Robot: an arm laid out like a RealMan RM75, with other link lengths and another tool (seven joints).
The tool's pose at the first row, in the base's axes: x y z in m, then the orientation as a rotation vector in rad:
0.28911 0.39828 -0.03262 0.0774 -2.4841 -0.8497
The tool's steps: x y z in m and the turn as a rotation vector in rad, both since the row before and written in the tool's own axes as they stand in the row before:
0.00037 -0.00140 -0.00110 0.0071 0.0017 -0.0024
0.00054 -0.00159 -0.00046 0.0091 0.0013 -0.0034
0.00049 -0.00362 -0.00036 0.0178 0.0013 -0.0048
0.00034 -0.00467 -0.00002 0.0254 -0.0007 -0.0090
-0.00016 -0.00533 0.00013 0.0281 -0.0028 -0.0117
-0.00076 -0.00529 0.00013 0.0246 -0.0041 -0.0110
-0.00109 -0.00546 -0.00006 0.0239 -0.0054 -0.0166
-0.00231 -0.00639 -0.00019 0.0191 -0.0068 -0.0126
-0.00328 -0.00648 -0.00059 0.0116 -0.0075 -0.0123
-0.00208 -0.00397 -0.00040 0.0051 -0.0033 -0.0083
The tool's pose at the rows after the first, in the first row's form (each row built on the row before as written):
0.28917 0.39646 -0.03253 0.0835 -2.4860 -0.8415
0.28876 0.39481 -0.03290 0.0914 -2.4893 -0.8313
0.28817 0.39157 -0.03453 0.1041 -2.4965 -0.8109
0.28750 0.38766 -0.03702 0.1240 -2.5092 -0.7831
0.28725 0.38334 -0.04014 0.1475 -2.5249 -0.7534
0.28765 0.37913 -0.04342 0.1685 -2.5399 -0.7279
0.28855 0.37473 -0.04671 0.1961 -2.5560 -0.7055
0.29073 0.36976 -0.05081 0.2167 -2.5709 -0.6878
0.29409 0.36479 -0.05494 0.2343 -2.5833 -0.6796
0.29630 0.36176 -0.05742 0.2459 -2.5889 -0.6770

